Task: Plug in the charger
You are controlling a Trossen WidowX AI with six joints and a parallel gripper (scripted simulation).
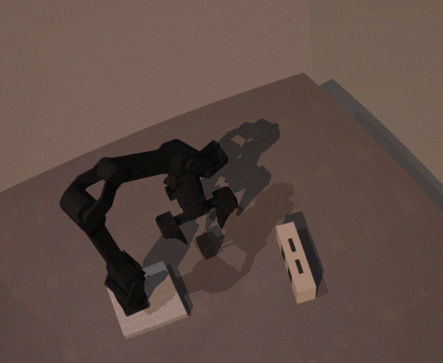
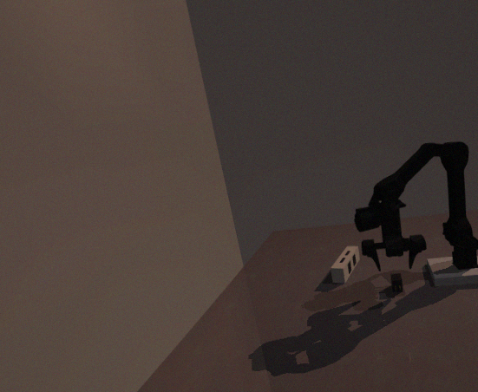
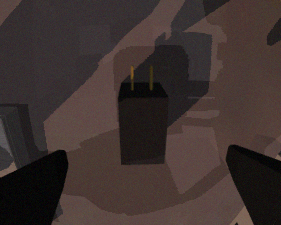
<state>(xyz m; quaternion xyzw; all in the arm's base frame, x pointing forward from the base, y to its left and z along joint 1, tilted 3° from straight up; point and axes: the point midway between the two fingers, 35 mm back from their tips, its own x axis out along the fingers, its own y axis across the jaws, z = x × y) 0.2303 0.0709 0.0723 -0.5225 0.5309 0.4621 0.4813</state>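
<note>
My gripper tip is 20 mm to the right of the dark charger and 50 mm above it.
</note>
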